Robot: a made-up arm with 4 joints. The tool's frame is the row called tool.
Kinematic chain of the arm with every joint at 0, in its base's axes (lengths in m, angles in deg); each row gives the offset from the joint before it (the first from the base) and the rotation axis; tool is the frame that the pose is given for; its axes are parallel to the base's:
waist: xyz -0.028 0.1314 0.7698 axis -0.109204 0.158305 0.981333
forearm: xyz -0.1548 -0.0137 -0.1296 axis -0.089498 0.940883 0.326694
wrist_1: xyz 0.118 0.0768 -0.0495 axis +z
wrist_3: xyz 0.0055 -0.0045 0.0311 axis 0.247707 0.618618 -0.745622
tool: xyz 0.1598 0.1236 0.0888
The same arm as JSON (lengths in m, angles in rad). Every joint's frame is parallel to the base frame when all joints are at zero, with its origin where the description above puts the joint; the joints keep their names.
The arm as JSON. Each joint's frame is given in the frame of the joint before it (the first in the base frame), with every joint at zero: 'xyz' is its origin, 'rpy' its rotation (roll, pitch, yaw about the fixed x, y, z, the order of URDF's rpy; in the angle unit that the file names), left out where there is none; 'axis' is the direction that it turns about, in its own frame. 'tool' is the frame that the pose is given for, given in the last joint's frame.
{
  "units": {
    "length": "m",
    "angle": "rad"
  },
  "joints": [
    {
      "name": "waist",
      "type": "revolute",
      "origin": {
        "xyz": [
          -0.028,
          0.1314,
          0.7698
        ]
      },
      "axis": [
        -0.109204,
        0.158305,
        0.981333
      ]
    },
    {
      "name": "forearm",
      "type": "revolute",
      "origin": {
        "xyz": [
          -0.1548,
          -0.0137,
          -0.1296
        ]
      },
      "axis": [
        -0.089498,
        0.940883,
        0.326694
      ]
    },
    {
      "name": "wrist_1",
      "type": "revolute",
      "origin": {
        "xyz": [
          0.118,
          0.0768,
          -0.0495
        ]
      },
      "axis": [
        0.0,
        0.0,
        1.0
      ]
    },
    {
      "name": "wrist_3",
      "type": "revolute",
      "origin": {
        "xyz": [
          0.0055,
          -0.0045,
          0.0311
        ]
      },
      "axis": [
        0.247707,
        0.618618,
        -0.745622
      ]
    }
  ],
  "tool": {
    "origin": {
      "xyz": [
        0.1598,
        0.1236,
        0.0888
      ]
    }
  }
}

